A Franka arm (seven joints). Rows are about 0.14 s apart.
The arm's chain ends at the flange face. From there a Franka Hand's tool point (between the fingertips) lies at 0.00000 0.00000 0.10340 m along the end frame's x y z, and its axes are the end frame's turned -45 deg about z.
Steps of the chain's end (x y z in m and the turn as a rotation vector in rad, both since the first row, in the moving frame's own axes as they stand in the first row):
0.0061, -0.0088, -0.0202, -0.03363, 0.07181, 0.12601
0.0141, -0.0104, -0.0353, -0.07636, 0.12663, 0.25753
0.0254, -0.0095, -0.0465, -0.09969, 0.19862, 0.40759
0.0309, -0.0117, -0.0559, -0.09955, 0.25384, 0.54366
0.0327, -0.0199, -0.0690, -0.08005, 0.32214, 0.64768
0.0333, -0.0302, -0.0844, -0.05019, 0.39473, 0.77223
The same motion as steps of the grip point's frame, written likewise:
0.0128, 0.0059, -0.0205, -0.07456, 0.02700, 0.12601
0.0190, 0.0177, -0.0364, -0.14354, 0.03555, 0.25753
0.0273, 0.0337, -0.0490, -0.21094, 0.06995, 0.40759
0.0339, 0.0408, -0.0596, -0.24988, 0.10910, 0.54366
0.0443, 0.0414, -0.0744, -0.28439, 0.17118, 0.64768
0.0553, 0.0399, -0.0921, -0.31461, 0.24363, 0.77223

